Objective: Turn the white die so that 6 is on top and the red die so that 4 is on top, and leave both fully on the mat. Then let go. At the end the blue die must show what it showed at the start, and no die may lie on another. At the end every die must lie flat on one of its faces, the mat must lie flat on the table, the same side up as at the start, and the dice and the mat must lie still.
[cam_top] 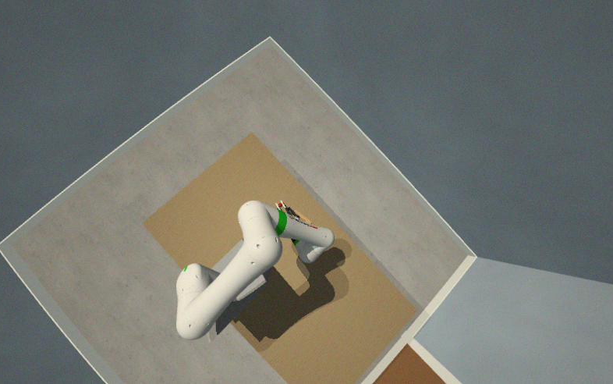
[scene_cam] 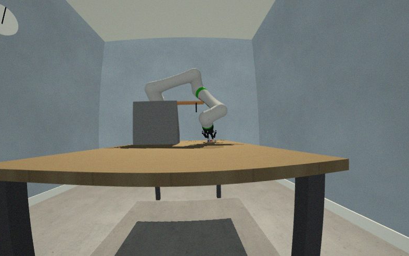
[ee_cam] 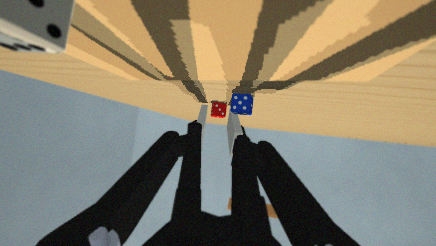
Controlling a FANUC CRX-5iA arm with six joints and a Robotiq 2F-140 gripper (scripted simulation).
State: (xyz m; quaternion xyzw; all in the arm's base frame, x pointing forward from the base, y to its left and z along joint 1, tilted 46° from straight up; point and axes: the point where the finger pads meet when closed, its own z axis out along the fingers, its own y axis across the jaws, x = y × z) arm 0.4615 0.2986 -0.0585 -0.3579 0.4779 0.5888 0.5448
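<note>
Right now my hand is 1 cm to the right of the red die and 2 cm above it. Also, from my hand: blue die 2 cm behind, 4 cm to the right, 2 cm below; then white die 3 cm ahead, 15 cm to the right, 2 cm below; then tan mat 1 cm ahead, 16 cm to the right, 3 cm below.
</note>
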